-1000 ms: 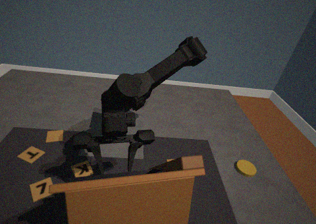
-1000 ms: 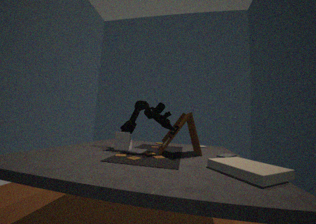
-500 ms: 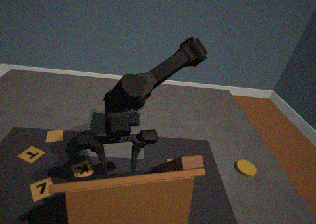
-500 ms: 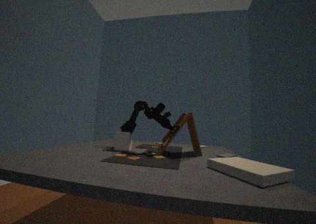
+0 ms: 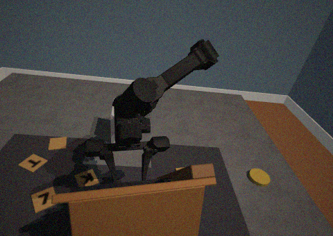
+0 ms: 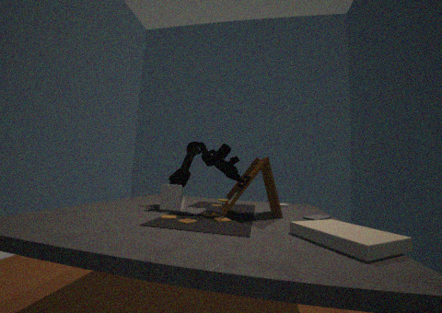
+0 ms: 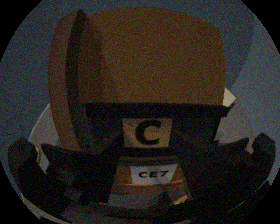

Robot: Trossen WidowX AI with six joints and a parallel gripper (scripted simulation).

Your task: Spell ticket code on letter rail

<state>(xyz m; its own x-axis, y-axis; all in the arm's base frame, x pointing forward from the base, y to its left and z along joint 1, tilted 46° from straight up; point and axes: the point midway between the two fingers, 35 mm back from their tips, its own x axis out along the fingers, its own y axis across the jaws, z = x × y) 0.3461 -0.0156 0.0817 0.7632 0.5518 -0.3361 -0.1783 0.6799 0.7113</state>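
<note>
Right now my gripper tip is 80 mm above the ticket, 50 mm past it and 20 mm to the left of it. Round my gripper tip: dark mat 160 mm below, 160 mm behind, 60 mm to the right; then tile 290 mm behind, 280 mm to the right, 160 mm below; then long white slab 400 mm to the right, 360 mm ahead, 140 mm below.
</note>
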